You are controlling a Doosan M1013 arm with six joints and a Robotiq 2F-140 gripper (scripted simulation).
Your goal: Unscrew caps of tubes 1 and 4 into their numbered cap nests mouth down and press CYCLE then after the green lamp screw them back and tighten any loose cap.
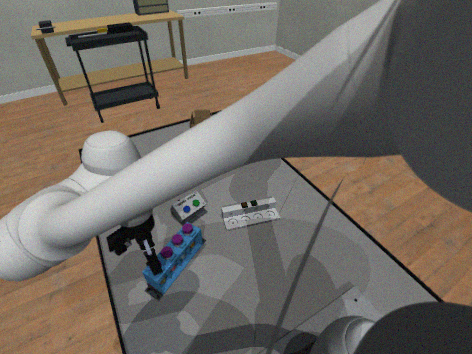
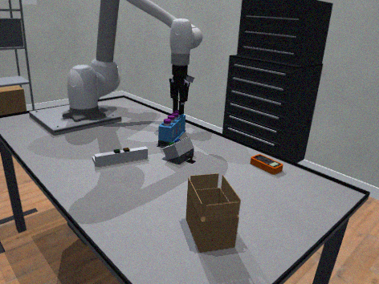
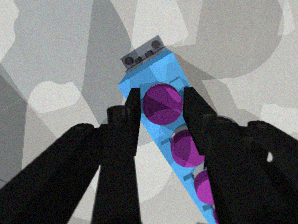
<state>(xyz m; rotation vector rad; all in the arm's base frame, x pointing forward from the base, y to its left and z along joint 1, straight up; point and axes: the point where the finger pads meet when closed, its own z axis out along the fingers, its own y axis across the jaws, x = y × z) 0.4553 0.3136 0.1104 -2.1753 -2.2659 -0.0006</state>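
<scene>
The purple cap is 3 cm below my hand. Also, from my hand: grey key housing (23 cm ahead, 19 cm to the right, 9 cm below); green ready key (22 cm ahead, 21 cm to the right, 7 cm below); blue cycle key (21 cm ahead, 17 cm to the right, 7 cm below).
</scene>
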